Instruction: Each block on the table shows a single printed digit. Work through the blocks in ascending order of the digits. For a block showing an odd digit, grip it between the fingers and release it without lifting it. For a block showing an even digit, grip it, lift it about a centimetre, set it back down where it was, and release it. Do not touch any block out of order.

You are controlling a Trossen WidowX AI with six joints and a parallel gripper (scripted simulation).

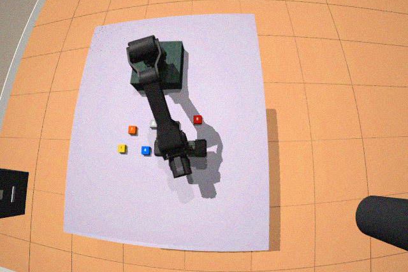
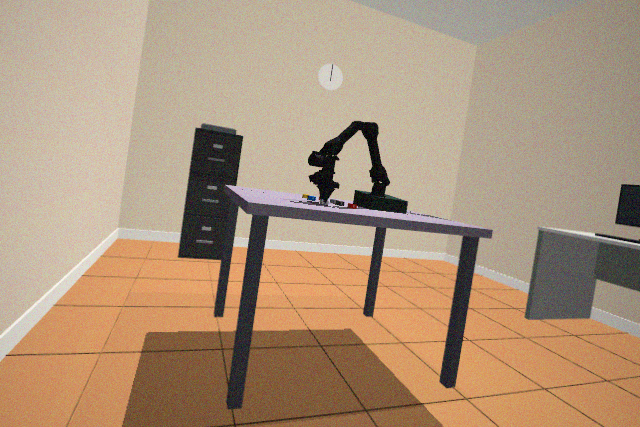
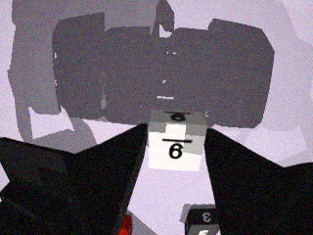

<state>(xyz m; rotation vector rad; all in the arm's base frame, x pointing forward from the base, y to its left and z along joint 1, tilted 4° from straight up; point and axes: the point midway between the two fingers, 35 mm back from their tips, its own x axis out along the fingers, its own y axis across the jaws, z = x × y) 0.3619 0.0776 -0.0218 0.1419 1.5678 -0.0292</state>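
Right now the white block is 10 mm behind my gripper tip. Also, from my gripper tip: red block: 120 mm behind, 70 mm to the left; then dark grey block: 110 mm behind, 30 mm to the right.
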